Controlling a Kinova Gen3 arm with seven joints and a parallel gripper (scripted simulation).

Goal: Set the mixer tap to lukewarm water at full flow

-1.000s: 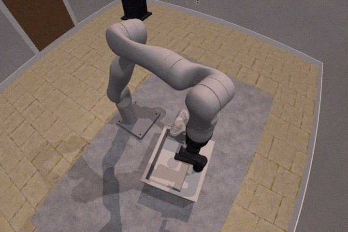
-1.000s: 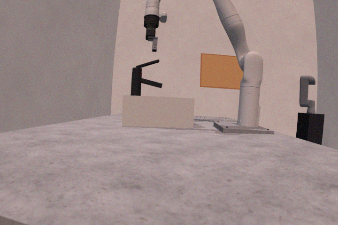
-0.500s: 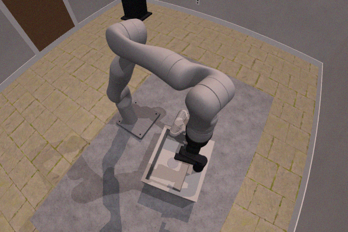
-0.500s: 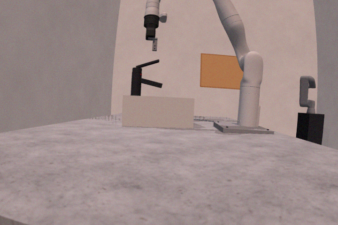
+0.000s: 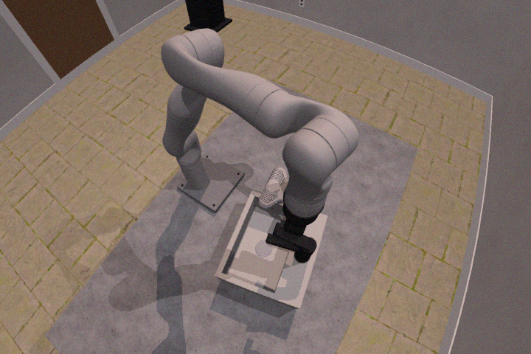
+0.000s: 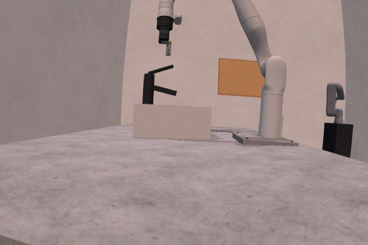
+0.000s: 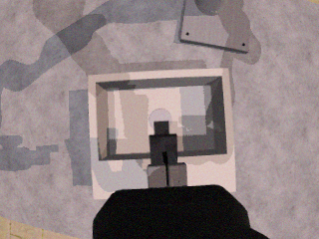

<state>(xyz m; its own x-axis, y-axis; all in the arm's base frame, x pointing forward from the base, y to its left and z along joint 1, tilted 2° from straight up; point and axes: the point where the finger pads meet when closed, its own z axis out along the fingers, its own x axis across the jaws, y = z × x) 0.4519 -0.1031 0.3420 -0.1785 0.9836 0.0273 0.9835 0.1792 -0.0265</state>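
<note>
Right now the lever is 3 cm ahead of my hand, 1 cm to the left of it and 9 cm below it. Also, from my hand: black mixer tap 5 cm ahead, 1 cm to the left, 14 cm below; then sink basin 4 cm behind, 1 cm to the right, 34 cm below.
</note>
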